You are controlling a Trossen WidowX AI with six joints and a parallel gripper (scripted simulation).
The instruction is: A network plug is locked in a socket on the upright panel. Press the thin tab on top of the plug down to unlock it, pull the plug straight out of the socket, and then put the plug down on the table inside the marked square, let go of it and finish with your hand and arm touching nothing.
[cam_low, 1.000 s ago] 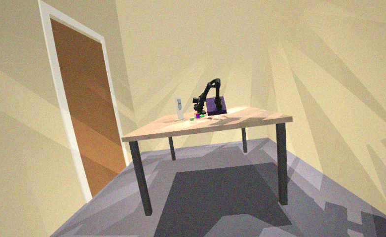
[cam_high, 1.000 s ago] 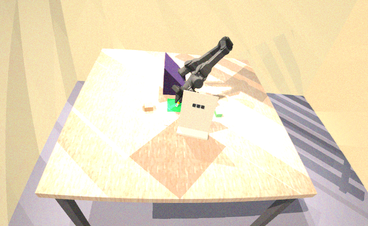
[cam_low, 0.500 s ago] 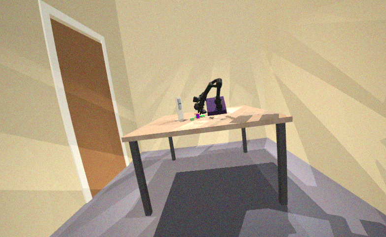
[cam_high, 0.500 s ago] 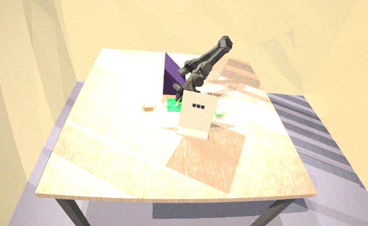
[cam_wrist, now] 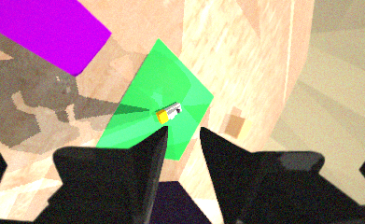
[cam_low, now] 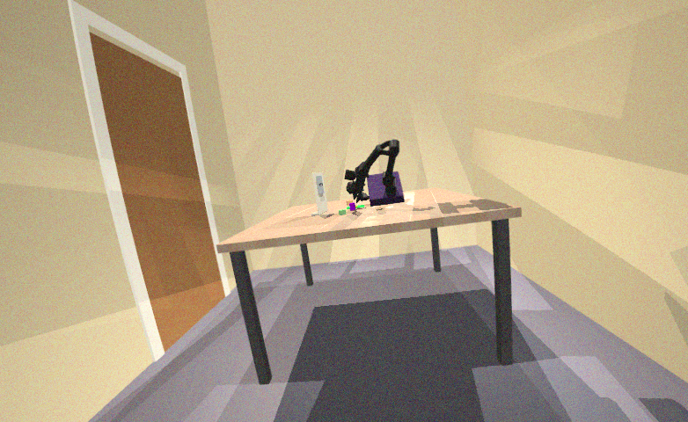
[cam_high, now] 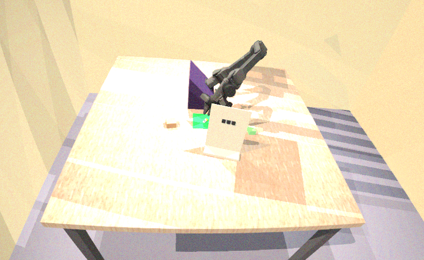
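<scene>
My gripper tip is now 30 mm above the network plug and 10 mm short of it. From my gripper tip the other things lie so: magenta block (110 mm to the left, 20 mm below, 10 mm ahead); then green marked square (40 mm below, 10 mm to the right, 10 mm ahead); then tan block (170 mm to the right, 70 mm ahead, 20 mm below).
</scene>
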